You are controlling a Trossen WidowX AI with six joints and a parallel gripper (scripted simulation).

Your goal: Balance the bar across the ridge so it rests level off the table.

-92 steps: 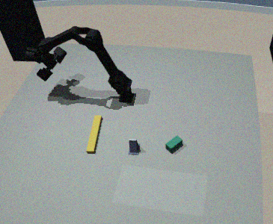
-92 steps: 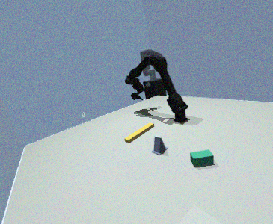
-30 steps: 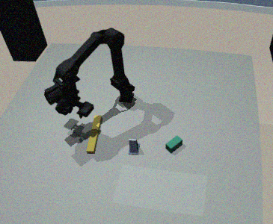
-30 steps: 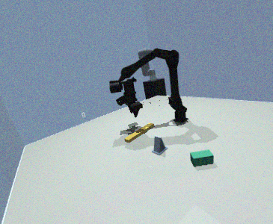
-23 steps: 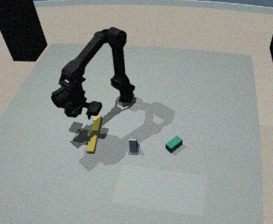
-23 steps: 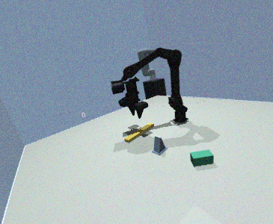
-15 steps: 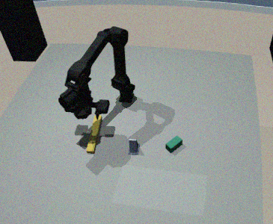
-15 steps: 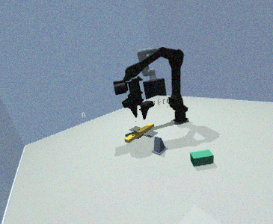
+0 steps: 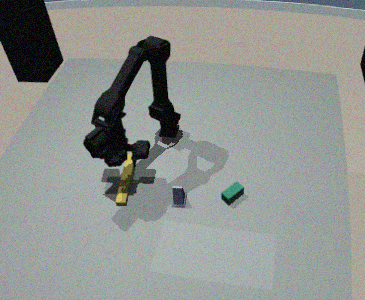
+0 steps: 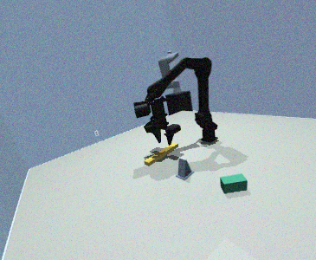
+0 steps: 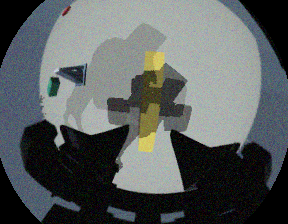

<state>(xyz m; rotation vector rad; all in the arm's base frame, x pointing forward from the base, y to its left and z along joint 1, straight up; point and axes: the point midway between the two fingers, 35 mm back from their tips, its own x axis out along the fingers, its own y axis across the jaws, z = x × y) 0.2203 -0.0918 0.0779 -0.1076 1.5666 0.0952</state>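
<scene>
The yellow bar is 30 mm ahead of my gripper tip, 10 mm to the left of it and 40 mm below it. From my gripper tip the other things lie so: green block 40 mm ahead, 360 mm to the left, 30 mm below.
</scene>
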